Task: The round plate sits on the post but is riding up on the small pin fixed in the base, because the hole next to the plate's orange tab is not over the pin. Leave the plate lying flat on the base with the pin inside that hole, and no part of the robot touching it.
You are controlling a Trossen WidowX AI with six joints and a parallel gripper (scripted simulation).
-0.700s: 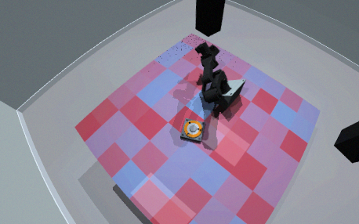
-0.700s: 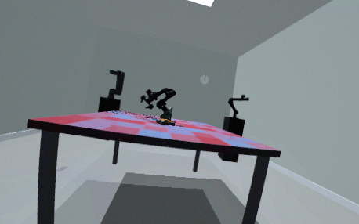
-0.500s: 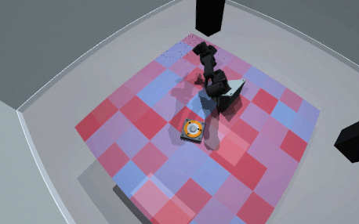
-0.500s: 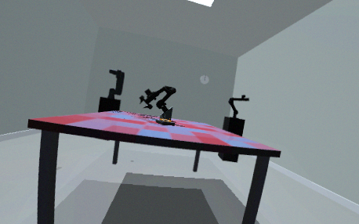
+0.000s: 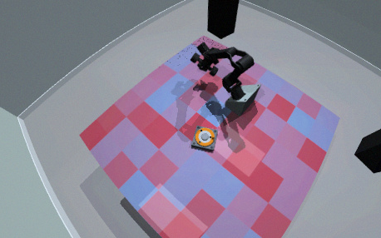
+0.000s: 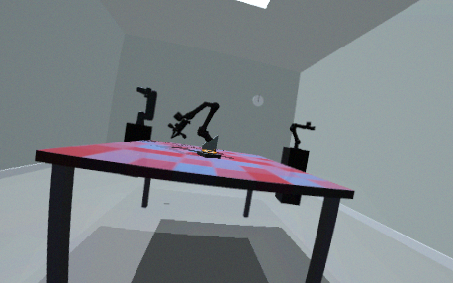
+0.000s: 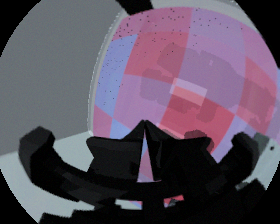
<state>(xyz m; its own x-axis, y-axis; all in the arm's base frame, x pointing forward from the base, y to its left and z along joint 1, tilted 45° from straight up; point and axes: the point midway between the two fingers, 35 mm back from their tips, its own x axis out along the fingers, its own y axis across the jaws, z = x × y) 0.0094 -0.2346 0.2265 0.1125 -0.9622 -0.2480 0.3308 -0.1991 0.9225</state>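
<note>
My gripper tip is 38 cm to the right of the base, 29 cm short of it and 5 cm above it.
</note>
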